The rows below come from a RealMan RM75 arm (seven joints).
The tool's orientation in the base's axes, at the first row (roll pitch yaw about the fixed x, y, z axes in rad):
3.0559, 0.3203, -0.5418
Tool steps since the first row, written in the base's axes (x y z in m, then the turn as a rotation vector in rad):
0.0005, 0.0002, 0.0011, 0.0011, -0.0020, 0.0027
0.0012, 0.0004, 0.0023, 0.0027, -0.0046, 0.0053
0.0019, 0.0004, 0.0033, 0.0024, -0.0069, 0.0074
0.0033, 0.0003, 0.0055, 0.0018, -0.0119, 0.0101
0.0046, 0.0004, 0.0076, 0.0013, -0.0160, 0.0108
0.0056, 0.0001, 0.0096, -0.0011, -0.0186, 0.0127
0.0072, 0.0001, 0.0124, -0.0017, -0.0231, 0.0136
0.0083, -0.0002, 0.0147, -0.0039, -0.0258, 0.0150
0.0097, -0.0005, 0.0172, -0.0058, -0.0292, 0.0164
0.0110, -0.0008, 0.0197, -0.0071, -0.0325, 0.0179
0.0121, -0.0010, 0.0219, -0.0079, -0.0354, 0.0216
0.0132, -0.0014, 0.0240, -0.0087, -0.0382, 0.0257
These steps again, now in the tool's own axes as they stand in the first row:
0.0000, -0.0003, -0.0012, 0.0010, 0.0014, -0.0031
0.0001, -0.0007, -0.0025, 0.0028, 0.0031, -0.0063
0.0003, -0.0010, -0.0037, 0.0030, 0.0054, -0.0084
0.0008, -0.0014, -0.0062, 0.0041, 0.0103, -0.0112
0.0012, -0.0020, -0.0086, 0.0055, 0.0141, -0.0120
0.0015, -0.0021, -0.0108, 0.0042, 0.0177, -0.0133
0.0019, -0.0026, -0.0140, 0.0056, 0.0220, -0.0144
0.0022, -0.0027, -0.0165, 0.0047, 0.0255, -0.0152
0.0027, -0.0029, -0.0193, 0.0044, 0.0295, -0.0163
0.0031, -0.0031, -0.0221, 0.0045, 0.0331, -0.0176
0.0034, -0.0033, -0.0246, 0.0041, 0.0363, -0.0211
0.0039, -0.0033, -0.0269, 0.0035, 0.0395, -0.0250

